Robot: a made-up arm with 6 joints. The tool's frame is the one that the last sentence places. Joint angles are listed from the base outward.
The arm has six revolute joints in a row. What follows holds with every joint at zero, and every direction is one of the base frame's. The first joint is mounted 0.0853 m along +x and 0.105 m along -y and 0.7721 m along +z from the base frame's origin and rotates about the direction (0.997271, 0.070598, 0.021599), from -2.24 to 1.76 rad. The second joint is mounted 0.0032 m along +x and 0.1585 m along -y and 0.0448 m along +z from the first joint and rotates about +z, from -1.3 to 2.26 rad. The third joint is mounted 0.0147 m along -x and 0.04 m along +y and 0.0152 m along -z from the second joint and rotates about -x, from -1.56 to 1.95 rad. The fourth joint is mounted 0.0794 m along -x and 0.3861 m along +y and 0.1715 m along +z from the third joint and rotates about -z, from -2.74 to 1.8 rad. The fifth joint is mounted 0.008 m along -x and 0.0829 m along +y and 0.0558 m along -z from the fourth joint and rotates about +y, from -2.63 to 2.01 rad. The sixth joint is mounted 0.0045 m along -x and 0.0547 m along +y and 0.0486 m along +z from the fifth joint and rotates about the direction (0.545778, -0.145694, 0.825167), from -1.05 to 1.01 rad. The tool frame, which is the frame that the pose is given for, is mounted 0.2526 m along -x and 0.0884 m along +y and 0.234 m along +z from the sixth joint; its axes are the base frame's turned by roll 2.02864, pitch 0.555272 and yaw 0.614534 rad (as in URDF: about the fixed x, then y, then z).
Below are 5 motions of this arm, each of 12 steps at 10 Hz.
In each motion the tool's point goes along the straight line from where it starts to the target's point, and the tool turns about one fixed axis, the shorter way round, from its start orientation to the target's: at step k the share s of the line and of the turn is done. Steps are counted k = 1, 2, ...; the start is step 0. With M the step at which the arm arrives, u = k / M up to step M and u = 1 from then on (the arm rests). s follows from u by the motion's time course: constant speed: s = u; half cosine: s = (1 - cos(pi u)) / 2; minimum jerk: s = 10 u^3 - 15 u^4 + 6 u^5.
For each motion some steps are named. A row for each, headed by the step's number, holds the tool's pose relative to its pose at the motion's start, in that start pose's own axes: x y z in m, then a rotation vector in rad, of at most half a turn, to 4 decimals.
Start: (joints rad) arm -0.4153 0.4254 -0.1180 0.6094 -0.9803 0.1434
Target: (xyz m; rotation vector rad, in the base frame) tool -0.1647 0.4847 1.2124 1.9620 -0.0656 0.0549
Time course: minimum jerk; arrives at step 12
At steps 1, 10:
1: 0.0021 0.0019 0.0012 0.0036 -0.0029 -0.0002
10: 0.4053 0.3646 0.2188 0.6855 -0.5421 -0.0323

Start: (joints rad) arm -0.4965 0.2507 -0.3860 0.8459 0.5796 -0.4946
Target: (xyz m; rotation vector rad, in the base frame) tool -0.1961 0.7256 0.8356 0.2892 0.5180 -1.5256
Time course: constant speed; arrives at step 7
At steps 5, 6, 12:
5: 0.1610 -0.3363 0.0351 -0.6588 -0.6069 0.0374
6: 0.1933 -0.4035 0.0421 -0.7906 -0.7282 0.0448
12: 0.2255 -0.4708 0.0491 -0.9223 -0.8496 0.0523

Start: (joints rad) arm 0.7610 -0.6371 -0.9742 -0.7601 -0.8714 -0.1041
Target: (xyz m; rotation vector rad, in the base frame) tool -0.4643 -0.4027 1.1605 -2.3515 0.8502 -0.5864
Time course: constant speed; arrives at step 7
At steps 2, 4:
2: -0.0087 0.0920 -0.0037 0.1328 -0.1242 0.0657
4: -0.0174 0.1840 -0.0075 0.2655 -0.2484 0.1315

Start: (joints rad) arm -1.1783 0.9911 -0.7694 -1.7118 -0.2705 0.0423
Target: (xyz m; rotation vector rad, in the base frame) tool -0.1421 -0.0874 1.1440 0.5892 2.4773 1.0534
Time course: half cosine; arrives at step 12
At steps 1, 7, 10, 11, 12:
1: 0.0025 -0.0030 0.0018 -0.0047 -0.0084 0.0012
7: 0.0911 -0.1095 0.0671 -0.1742 -0.3102 0.0430
10: 0.1351 -0.1624 0.0994 -0.2582 -0.4599 0.0637
11: 0.1423 -0.1711 0.1047 -0.2721 -0.4845 0.0671
12: 0.1448 -0.1740 0.1066 -0.2768 -0.4929 0.0683

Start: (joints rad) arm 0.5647 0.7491 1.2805 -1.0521 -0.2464 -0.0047
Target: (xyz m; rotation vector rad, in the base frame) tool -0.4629 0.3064 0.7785 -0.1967 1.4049 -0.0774
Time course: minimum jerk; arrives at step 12
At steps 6, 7, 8, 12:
6: 0.0617 0.2203 0.1451 0.1614 0.0008 -0.3508
7: 0.0806 0.2878 0.1896 0.2109 0.0010 -0.4585
8: 0.0975 0.3481 0.2293 0.2550 0.0012 -0.5544
12: 0.1234 0.4405 0.2902 0.3227 0.0015 -0.7017

